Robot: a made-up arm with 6 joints.
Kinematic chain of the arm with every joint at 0, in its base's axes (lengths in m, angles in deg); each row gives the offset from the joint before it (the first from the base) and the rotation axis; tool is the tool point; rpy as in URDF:
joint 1: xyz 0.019 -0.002 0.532 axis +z
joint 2: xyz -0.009 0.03 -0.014 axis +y
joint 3: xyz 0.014 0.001 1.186 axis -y
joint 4: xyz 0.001 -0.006 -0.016 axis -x
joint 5: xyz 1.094 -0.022 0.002 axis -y
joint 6: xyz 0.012 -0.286 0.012 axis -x
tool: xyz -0.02 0.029 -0.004 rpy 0 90 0
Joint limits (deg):
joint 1: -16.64..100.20
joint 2: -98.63..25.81
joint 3: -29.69..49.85
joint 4: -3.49..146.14
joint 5: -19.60..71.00
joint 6: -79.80..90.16
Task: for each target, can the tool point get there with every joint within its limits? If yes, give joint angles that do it. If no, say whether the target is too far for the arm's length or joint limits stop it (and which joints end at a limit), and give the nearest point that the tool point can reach.
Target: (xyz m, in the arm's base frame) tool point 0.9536 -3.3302 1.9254
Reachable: no: too far | nearest point 0.4763 -2.0639 1.3797 | short by 1.459 m
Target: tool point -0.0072 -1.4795 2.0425
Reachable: yes | joints 83.42 -65.19 34.29 50.68 48.05 -55.34
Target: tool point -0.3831 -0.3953 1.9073
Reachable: yes | joints 60.86 -68.74 -21.76 115.87 24.50 -18.06
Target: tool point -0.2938 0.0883 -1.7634
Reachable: no: joint limits stop it (at a limit: joint 1, joint 2, joint 3, joint 4) | nearest point 0.0950 1.1359 0.6416 | short by 2.652 m
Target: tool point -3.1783 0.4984 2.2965
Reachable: no: too far | nearest point -1.9632 0.3082 1.6187 | short by 1.404 m
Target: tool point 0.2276 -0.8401 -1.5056
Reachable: no: joint limits stop it (at a limit: joint 1, joint 2, joint 3, joint 4, joint 6) | nearest point 0.9984 -0.5929 0.6405 | short by 2.294 m
